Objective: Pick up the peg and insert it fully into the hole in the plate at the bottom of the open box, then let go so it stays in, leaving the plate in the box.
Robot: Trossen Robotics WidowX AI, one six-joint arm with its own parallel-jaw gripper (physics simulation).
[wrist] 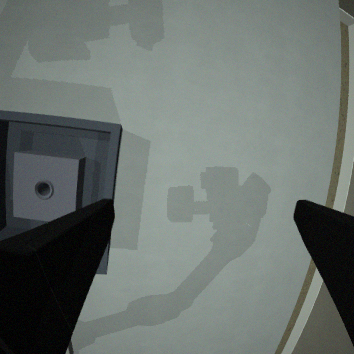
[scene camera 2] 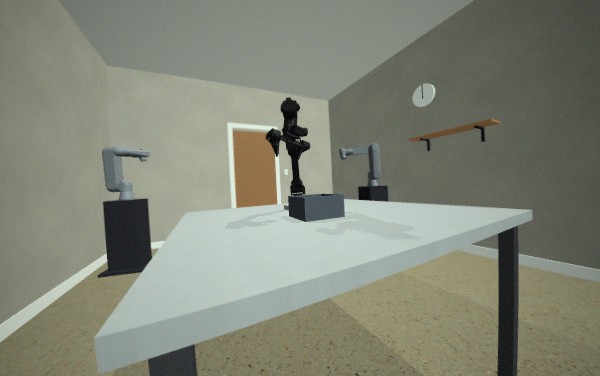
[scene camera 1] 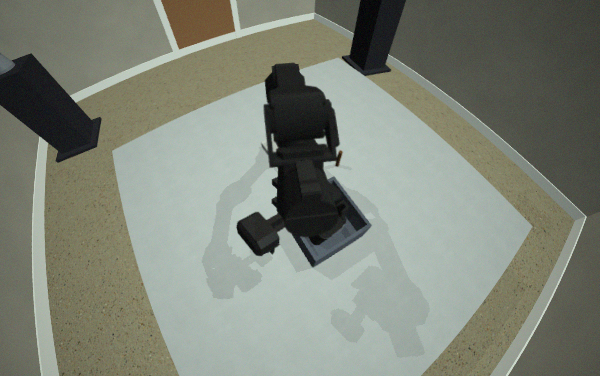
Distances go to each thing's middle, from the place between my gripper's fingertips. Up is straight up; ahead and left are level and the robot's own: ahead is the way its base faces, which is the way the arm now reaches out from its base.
Scene:
The grey-blue box (scene camera 1: 356,225) is 210 mm below my hand, 140 mm to the left of it and 70 mm behind it. Round my hand: pale square plate (wrist: 48,185) (220 mm below, 140 mm to the left, 70 mm behind).

